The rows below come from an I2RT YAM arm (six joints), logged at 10 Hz.
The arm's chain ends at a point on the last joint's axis. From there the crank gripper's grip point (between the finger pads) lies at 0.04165 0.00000 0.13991 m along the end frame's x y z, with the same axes.
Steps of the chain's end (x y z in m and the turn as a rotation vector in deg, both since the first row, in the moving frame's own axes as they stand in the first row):
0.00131, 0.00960, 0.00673, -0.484, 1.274, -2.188
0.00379, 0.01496, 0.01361, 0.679, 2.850, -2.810
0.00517, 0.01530, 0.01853, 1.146, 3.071, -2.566
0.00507, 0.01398, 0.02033, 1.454, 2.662, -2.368
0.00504, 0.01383, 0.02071, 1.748, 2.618, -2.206
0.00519, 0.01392, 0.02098, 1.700, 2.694, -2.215
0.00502, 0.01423, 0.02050, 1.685, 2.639, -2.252
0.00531, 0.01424, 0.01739, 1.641, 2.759, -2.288
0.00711, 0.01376, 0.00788, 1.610, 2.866, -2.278
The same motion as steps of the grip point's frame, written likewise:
0.00440, 0.00913, 0.00577, -0.484, 1.274, -2.188
0.01060, 0.01110, 0.01135, 0.679, 2.850, -2.810
0.01250, 0.01049, 0.01605, 1.146, 3.071, -2.566
0.01141, 0.00860, 0.01818, 1.454, 2.662, -2.368
0.01127, 0.00787, 0.01857, 1.748, 2.618, -2.206
0.01161, 0.00806, 0.01878, 1.700, 2.694, -2.215
0.01130, 0.00838, 0.01835, 1.685, 2.639, -2.252
0.01188, 0.00847, 0.01514, 1.641, 2.759, -2.288
0.01394, 0.00807, 0.00554, 1.610, 2.866, -2.278

